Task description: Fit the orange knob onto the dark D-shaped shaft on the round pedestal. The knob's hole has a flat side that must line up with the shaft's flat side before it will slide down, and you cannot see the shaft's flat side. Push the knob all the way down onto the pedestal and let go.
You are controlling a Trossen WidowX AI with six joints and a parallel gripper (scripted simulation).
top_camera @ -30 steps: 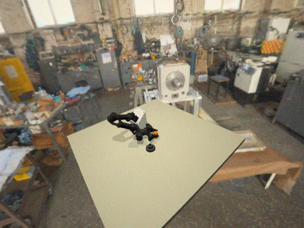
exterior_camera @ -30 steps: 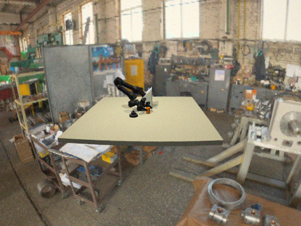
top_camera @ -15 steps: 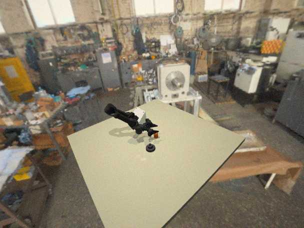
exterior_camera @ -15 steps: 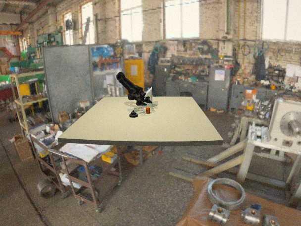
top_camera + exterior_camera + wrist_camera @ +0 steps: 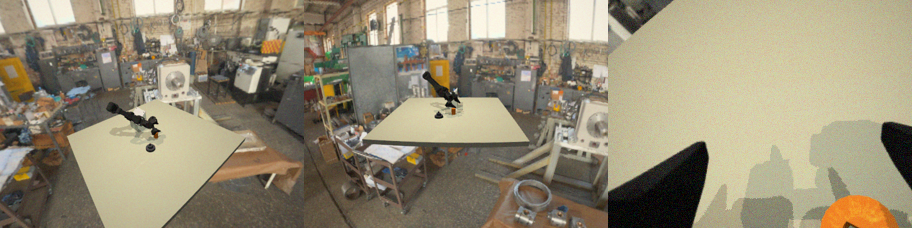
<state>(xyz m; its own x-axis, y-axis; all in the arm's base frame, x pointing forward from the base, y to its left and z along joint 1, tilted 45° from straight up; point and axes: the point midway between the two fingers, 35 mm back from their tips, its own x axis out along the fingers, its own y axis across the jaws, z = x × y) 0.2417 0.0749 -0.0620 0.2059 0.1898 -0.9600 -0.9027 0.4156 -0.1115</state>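
Now: gripper tip 50 mm to the left of the orange knob and 70 mm above it. From my gripper tip the other things lie so: pedestal 100 mm ahead, 180 mm to the right, 60 mm below.
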